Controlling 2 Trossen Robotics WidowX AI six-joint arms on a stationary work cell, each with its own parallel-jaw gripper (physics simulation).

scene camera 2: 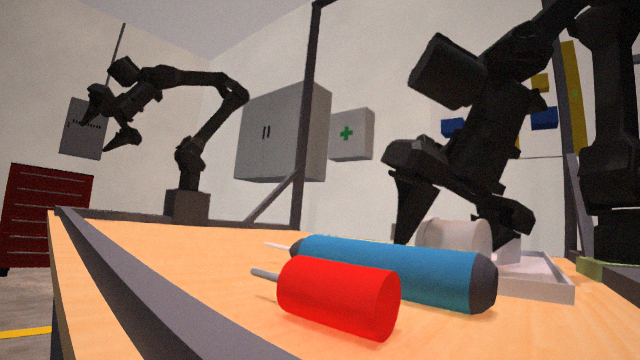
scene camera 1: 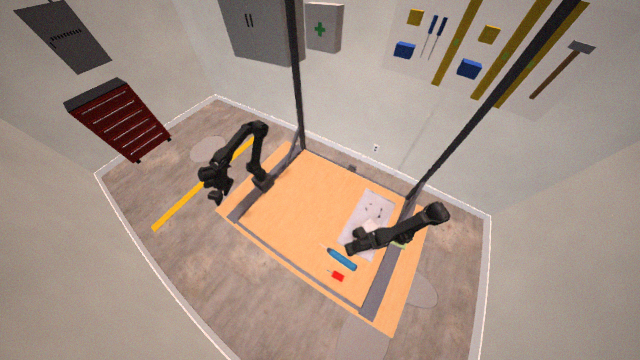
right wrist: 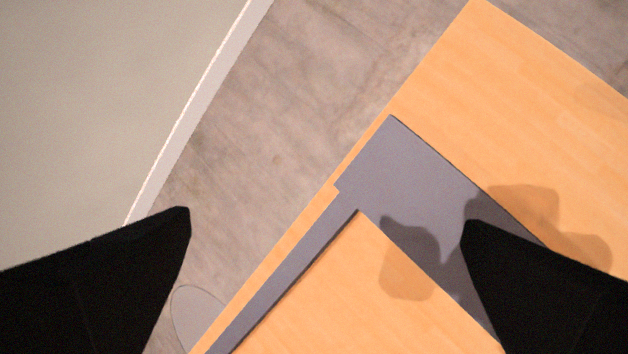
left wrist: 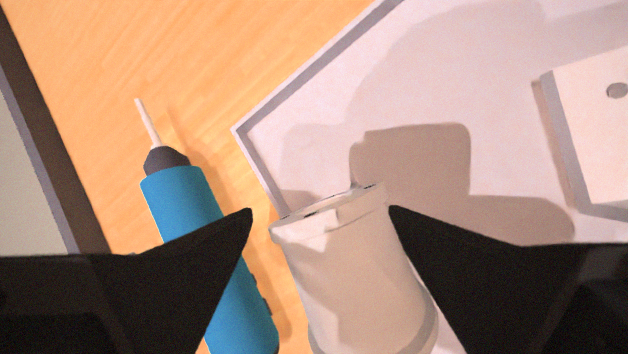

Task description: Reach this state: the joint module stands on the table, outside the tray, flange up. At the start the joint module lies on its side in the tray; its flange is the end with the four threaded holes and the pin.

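Where they show: left gripper, between the fingertips: [left wrist: 321,212]; right gripper, between the fingertips: [scene camera 2: 92,139] [scene camera 1: 222,200] [right wrist: 329,227]; left arm's base, origin of its link: [scene camera 2: 628,262] [scene camera 1: 399,238]; right arm's base, origin of its link: [scene camera 1: 261,177].
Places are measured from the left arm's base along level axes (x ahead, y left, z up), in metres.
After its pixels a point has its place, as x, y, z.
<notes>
The off-white joint module [scene camera 2: 450,232] @[0.213, 0.174, 0.029] [left wrist: 357,285] @[0.210, 0.142, 0.040] lies on its side at the tray's end. In the left wrist view its flange faces up the picture, with dark holes and a pin at its edge; the body overlaps the rim of the tray [scene camera 2: 540,290] @[0.134, 0.192, -0.014] [left wrist: 305,67] @[0.318, 0.101, -0.007]. Whether it rests on that rim is unclear. My left gripper [scene camera 2: 447,245] @[0.236, 0.152, -0.005] [left wrist: 321,212] @[0.236, 0.152, -0.005] is open and low, a finger on either side of the module, not closed on it. In scene camera 1 the left arm hides the module. My right gripper [scene camera 2: 93,137] @[0.961, 0.302, 0.165] [right wrist: 329,227] @[0.961, 0.302, 0.165] is open and raised, near the table's left edge.
A blue screwdriver [scene camera 1: 342,259] @[0.259, 0.249, 0.018] [scene camera 2: 390,265] @[0.241, 0.270, 0.004] [left wrist: 185,205] @[0.298, 0.225, 0.011] lies beside the tray, close to one left finger. A red-handled tool [scene camera 1: 338,276] @[0.245, 0.334, 0.011] [scene camera 2: 337,295] @[0.238, 0.349, -0.001] lies near it. A white holed bracket [left wrist: 595,150] @[0.186, 0.031, -0.007] and small dark parts are in the tray. Dark frame posts [scene camera 1: 297,80] @[0.842, -0.378, 0.532] rise at the table's back.
</notes>
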